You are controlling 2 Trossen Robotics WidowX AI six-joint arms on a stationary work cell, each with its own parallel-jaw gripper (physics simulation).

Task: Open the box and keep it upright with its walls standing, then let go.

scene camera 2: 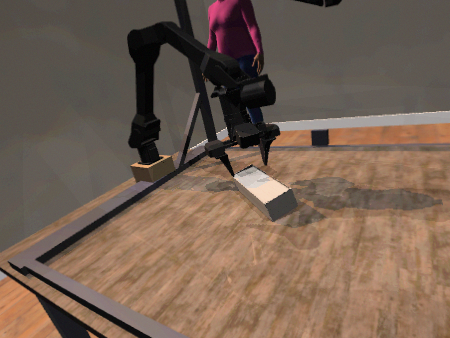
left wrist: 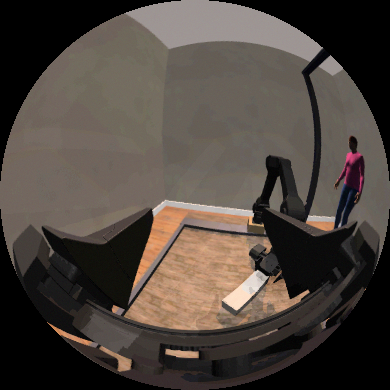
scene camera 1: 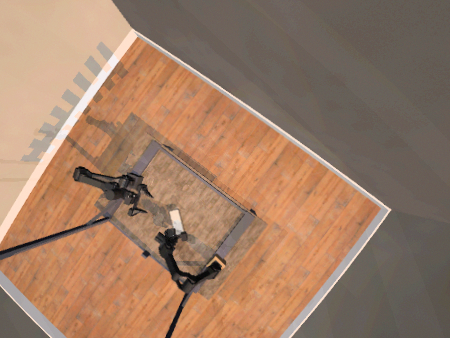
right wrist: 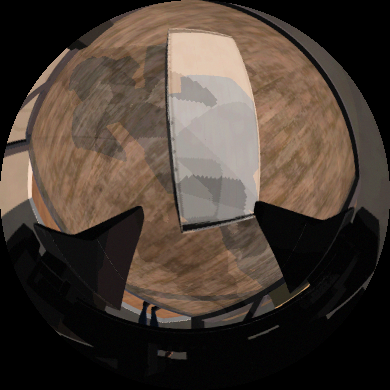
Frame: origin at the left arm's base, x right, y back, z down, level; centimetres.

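Seen in the pictures: left gripper, fingertip midpoint: [left wrist: 209, 213] [scene camera 1: 150, 205]; right gripper, fingertip midpoint: [scene camera 2: 249, 170] [left wrist: 264, 276] [scene camera 1: 177, 233] [right wrist: 200, 209]; left arm's base, origin of the base link: [scene camera 1: 130, 180]; right arm's base, origin of the base link: [scene camera 2: 150, 160] [left wrist: 256, 220] [scene camera 1: 215, 266].
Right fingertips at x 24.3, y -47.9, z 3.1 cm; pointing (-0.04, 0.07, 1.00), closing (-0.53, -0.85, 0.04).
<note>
Offsets run from my right fingertips to a thing's top centre. Level surfaces: height alone.
A long, narrow white box {dx -7.4, dy +3.8, dz -1.2 cm} [scene camera 1: 176, 219] [scene camera 2: 262, 187] [left wrist: 244, 295] [right wrist: 215, 130] with a grey end lies on the wooden table. Its upper face looks flat and closed. My right gripper [scene camera 2: 249, 169] [right wrist: 200, 209] is open and empty, close above the box's end nearest the right arm. In the right wrist view one fingertip is beside that end's corner; whether it touches cannot be told. My left gripper [scene camera 1: 148, 204] [left wrist: 209, 213] is open and empty, raised at the table's left side in scene camera 1, apart from the box. The box's underside is hidden.
The table {dz +4.8 cm} [scene camera 2: 165, 270] has a raised dark frame [scene camera 2: 90, 220] [left wrist: 155, 267] along its edges. A tan block {dx +10.2, dy -35.4, dz -2.3 cm} [scene camera 1: 217, 261] [scene camera 2: 154, 171] [left wrist: 255, 226] is at the right arm's base. Dark posts rise beside the table. A person in pink [scene camera 2: 234, 30] [left wrist: 354, 167] stands beyond it.
</note>
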